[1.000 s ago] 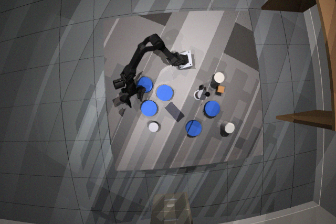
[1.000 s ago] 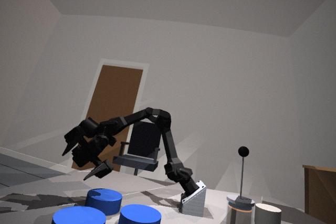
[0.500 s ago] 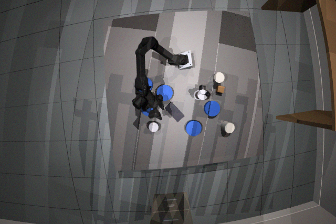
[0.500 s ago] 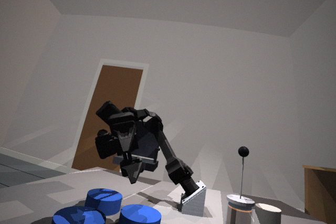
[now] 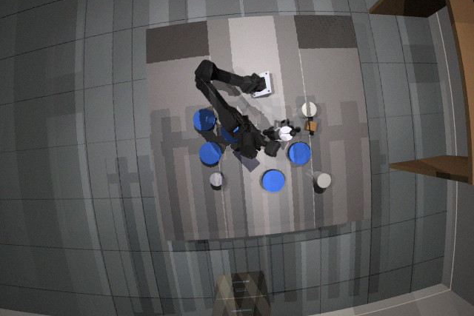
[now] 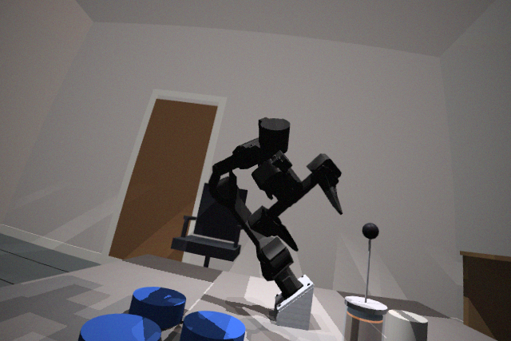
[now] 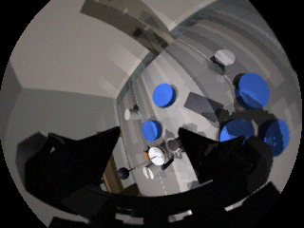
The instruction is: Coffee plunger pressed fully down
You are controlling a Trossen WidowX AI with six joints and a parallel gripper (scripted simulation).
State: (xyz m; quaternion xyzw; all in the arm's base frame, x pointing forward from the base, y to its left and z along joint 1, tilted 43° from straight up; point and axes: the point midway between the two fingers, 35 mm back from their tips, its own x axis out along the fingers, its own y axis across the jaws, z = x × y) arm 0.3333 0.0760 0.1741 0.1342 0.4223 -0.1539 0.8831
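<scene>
Right now the coffee press is 9 cm behind my gripper tip, 13 cm to the left of it and 12 cm below it. The rest, counted from my gripper tip: dark flat box 3 cm ahead, 9 cm to the right, 25 cm below; then orange cube 9 cm behind, 29 cm to the left, 22 cm below.
</scene>
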